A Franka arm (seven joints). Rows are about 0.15 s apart.
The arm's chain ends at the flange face. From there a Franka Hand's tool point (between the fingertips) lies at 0.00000 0.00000 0.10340 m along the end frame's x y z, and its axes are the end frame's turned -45 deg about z.
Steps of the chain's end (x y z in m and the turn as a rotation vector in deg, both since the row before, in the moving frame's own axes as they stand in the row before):
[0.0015, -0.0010, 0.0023, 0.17, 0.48, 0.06]
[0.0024, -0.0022, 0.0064, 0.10, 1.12, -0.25]
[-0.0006, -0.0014, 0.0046, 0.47, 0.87, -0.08]
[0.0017, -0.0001, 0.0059, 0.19, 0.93, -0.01]
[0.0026, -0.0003, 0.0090, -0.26, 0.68, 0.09]
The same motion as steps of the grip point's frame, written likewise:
[0.0026, 0.0007, 0.0023, -0.22, 0.46, 0.06]
[0.0048, 0.0014, 0.0064, -0.72, 0.86, -0.25]
[0.0023, -0.0009, 0.0046, -0.28, 0.95, -0.08]
[0.0027, 0.0021, 0.0059, -0.52, 0.79, -0.01]
[0.0026, 0.0028, 0.0090, -0.66, 0.30, 0.09]

